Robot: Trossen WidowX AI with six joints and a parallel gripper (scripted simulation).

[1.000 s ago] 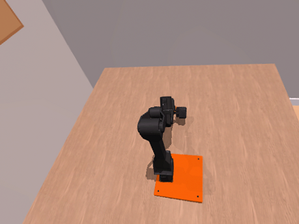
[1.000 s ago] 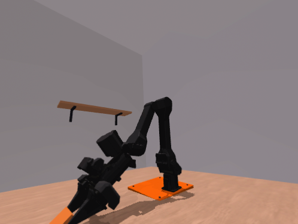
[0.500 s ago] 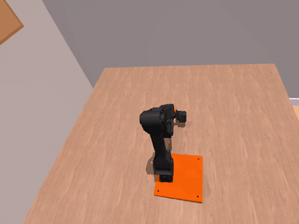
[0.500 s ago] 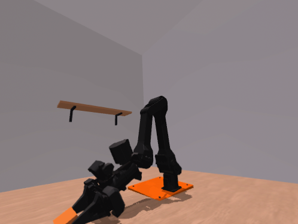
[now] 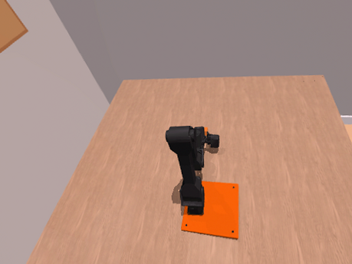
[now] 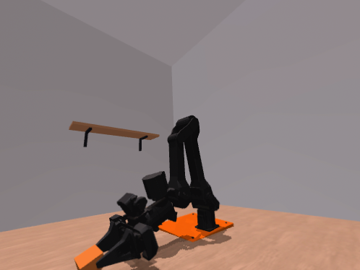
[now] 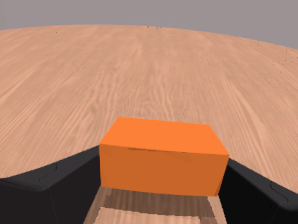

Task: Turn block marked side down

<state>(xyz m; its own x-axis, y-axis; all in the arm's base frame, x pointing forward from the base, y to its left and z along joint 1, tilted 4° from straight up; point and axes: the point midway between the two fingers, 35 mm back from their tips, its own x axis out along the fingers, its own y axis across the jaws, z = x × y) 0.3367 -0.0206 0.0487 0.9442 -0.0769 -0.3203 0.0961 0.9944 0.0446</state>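
Now: gripper tip 1 cm above the block.
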